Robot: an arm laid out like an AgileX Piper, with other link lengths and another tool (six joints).
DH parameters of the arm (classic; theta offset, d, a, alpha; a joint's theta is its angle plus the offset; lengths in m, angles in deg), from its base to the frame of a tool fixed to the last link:
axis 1: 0 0.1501 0 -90
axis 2: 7.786 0 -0.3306 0
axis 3: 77.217 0 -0.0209 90
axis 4: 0 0.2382 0 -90
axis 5: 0 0 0 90
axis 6: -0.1 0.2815 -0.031 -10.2
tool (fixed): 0 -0.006 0 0
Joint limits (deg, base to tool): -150..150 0..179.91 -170..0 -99.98..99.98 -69.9..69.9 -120..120
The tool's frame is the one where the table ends.
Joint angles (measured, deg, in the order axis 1, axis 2, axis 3, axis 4, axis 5, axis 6), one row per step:
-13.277, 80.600, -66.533, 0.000, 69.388, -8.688
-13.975, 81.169, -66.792, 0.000, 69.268, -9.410
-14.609, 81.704, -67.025, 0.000, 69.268, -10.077
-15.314, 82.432, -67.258, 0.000, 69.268, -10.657
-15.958, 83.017, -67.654, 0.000, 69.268, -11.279
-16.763, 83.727, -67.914, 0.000, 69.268, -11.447
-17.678, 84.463, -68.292, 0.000, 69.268, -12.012
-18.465, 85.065, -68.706, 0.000, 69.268, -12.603
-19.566, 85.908, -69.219, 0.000, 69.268, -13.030
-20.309, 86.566, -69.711, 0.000, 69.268, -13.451
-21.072, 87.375, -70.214, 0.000, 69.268, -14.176
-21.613, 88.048, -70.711, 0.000, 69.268, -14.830
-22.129, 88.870, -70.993, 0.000, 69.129, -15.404
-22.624, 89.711, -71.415, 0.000, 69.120, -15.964
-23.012, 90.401, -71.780, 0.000, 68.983, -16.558
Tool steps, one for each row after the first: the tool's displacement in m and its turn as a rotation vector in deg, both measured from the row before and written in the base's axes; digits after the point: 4 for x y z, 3 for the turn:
0.0014, -0.0039, -0.0015, -0.094, 0.218, 0.010
0.0008, -0.0035, -0.0017, -0.051, 0.325, 0.020
0.0008, -0.0039, -0.0028, 0.023, 0.506, -0.135
0.0015, -0.0038, -0.0011, -0.058, 0.212, -0.032
0.0006, -0.0048, -0.0026, 0.098, 0.440, -0.640
0.0009, -0.0054, -0.0021, 0.015, 0.370, -0.358
0.0011, -0.0048, -0.0012, -0.034, 0.209, -0.204
0.0011, -0.0068, -0.0021, 0.043, 0.334, -0.679
0.0014, -0.0049, -0.0012, -0.005, 0.178, -0.327
0.0014, -0.0049, -0.0021, 0.005, 0.325, -0.046
0.0017, -0.0037, -0.0013, -0.026, 0.199, 0.106
0.0013, -0.0035, -0.0032, 0.073, 0.403, 0.052
0.0014, -0.0035, -0.0028, 0.086, 0.408, 0.060
0.0018, -0.0030, -0.0021, 0.002, 0.203, 0.201

